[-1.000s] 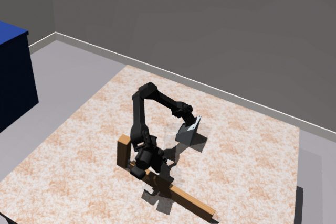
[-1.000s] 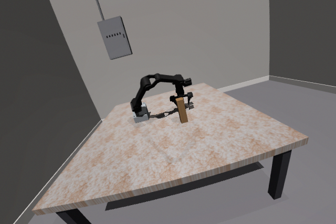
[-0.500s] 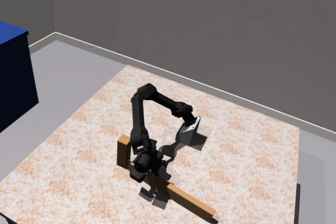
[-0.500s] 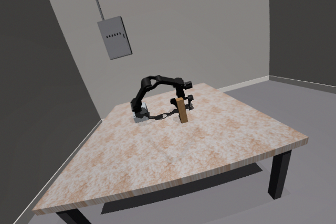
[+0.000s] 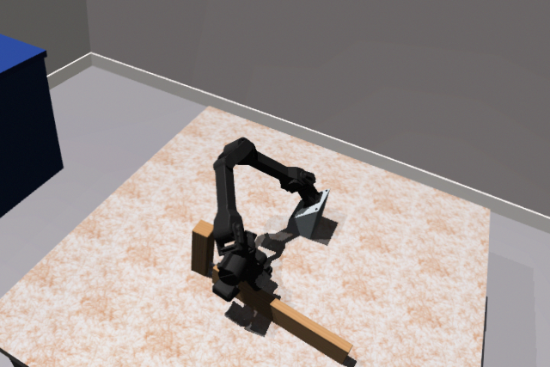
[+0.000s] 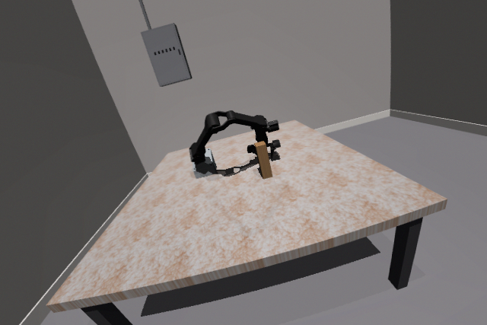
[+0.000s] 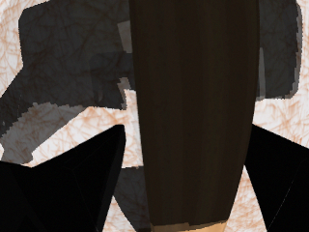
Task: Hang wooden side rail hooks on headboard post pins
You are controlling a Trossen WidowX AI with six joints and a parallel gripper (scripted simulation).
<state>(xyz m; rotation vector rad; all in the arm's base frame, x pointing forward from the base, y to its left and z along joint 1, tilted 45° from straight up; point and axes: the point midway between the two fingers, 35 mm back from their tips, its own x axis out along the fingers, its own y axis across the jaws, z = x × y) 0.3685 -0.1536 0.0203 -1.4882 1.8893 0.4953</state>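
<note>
The headboard post is 50 mm behind my gripper tip, 130 mm to the right of it and 70 mm above it.
</note>
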